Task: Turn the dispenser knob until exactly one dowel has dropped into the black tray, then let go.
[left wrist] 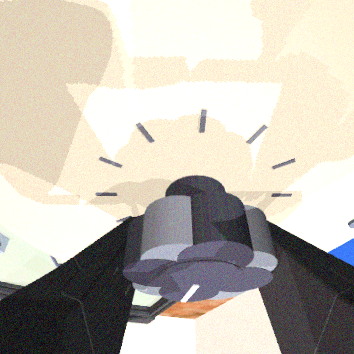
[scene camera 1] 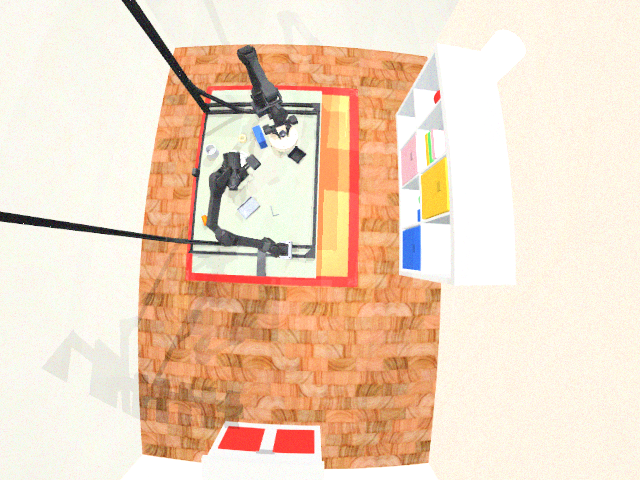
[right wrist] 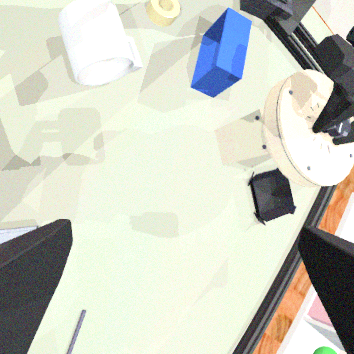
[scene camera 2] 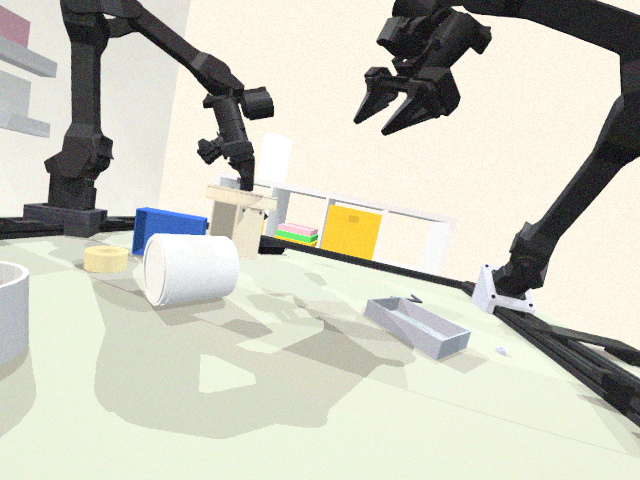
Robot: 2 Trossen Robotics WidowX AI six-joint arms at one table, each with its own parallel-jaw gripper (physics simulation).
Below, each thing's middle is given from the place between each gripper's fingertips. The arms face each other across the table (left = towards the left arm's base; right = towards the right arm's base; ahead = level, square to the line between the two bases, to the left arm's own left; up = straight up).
My left hand is 20 mm to the right of the dark lobed knob (left wrist: 198,242). The rest, counted from my left hand: blue box (scene camera 2: 148,221) (150 mm behind, 110 mm below, 100 mm to the left); tape roll (scene camera 2: 101,259) (260 mm behind, 130 mm to the left, 130 mm below); white cylinder (scene camera 2: 177,268) (300 mm behind, 110 mm below, 10 mm to the right).
My right gripper is now 9 cm past the grey tray (scene camera 2: 437,337), 11 cm to the left of it and 27 cm above it. The rest, counted from my right hand: blue box: 5 cm ahead, 30 cm to the left, 24 cm below; then white cylinder: 10 cm behind, 20 cm to the left, 25 cm below; then dark lobed knob: 19 cm ahead, 22 cm to the left, 14 cm below.
